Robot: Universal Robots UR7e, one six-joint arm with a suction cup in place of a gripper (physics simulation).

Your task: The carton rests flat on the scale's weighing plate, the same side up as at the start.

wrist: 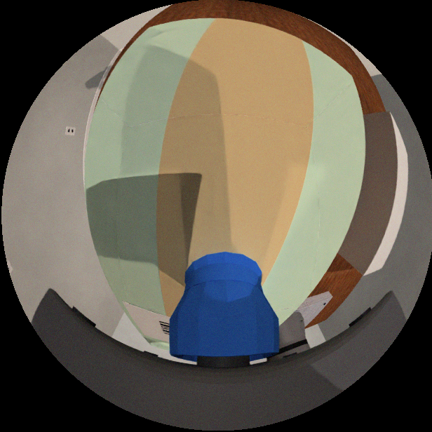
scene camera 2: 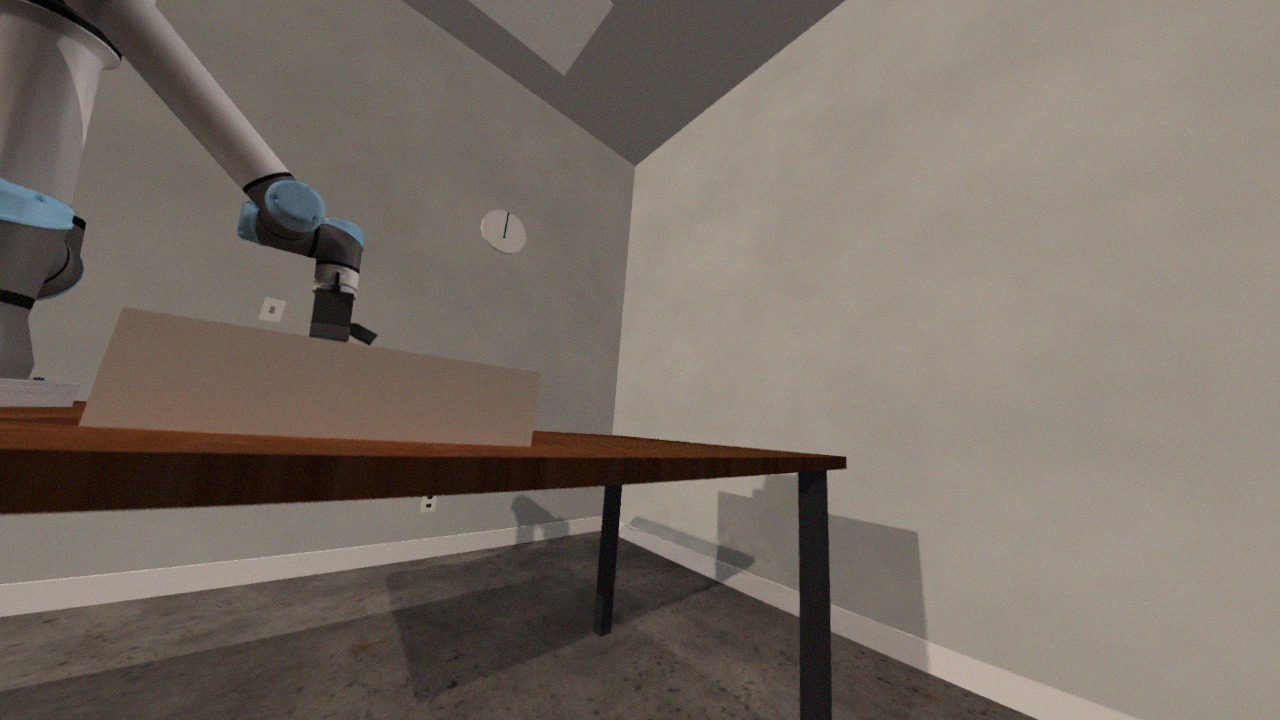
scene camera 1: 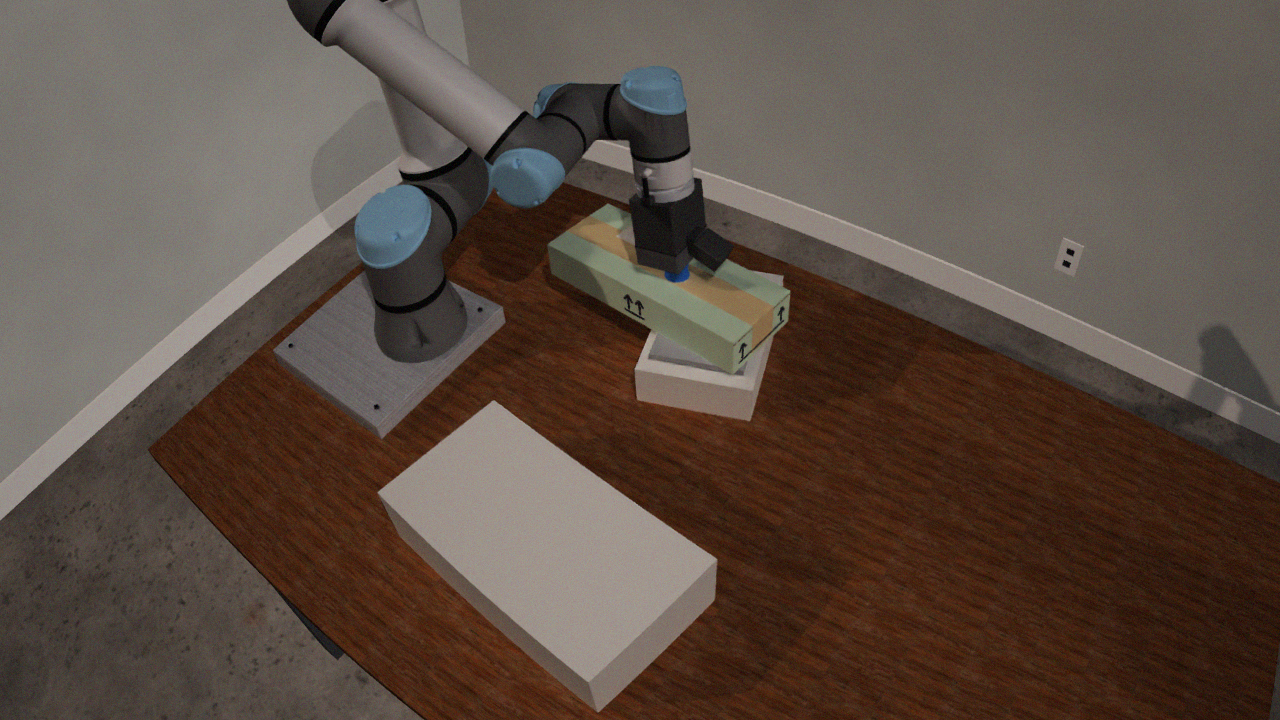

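Pixels of known places: hand, its tool point: [scene camera 1: 676, 281]; arm's base, origin of its link: [scene camera 1: 421, 327].
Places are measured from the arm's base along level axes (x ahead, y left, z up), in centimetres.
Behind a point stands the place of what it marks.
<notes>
The pale green carton [scene camera 1: 644, 300] {x 33.1, y 12.8, z 9.2 cm} [wrist: 340, 150] with an orange tape band lies across the white scale [scene camera 1: 693, 391] {x 42.9, y 8.5, z 0.6 cm}. Its arrows point up and it looks roughly level. Its left part overhangs the scale toward the robot base. Part of the grey weighing plate [scene camera 1: 673, 351] {x 38.8, y 10.4, z 4.5 cm} shows at the near side; the carton hides the rest. Whether its underside lies fully on the plate cannot be seen. My blue suction cup [scene camera 1: 677, 275] [wrist: 224, 265] is on the taped top face, shut on the carton. In scene camera 2 a large block hides carton, scale and cup.
A large white block [scene camera 1: 546, 537] {x 42.6, y -23.0, z 6.6 cm} [scene camera 2: 313, 385] {x 34.4, y -31.8, z 1.8 cm} lies on the wooden table [scene camera 1: 939, 501] {x 79.7, y 10.4, z -3.3 cm} [scene camera 2: 698, 458] {x 74.5, y -49.5, z -3.4 cm}, nearer the front. The grey base plate [scene camera 1: 331, 380] {x -5.6, y -16.0, z -0.2 cm} of the arm is to the left of the scale. Walls stand behind the table.
</notes>
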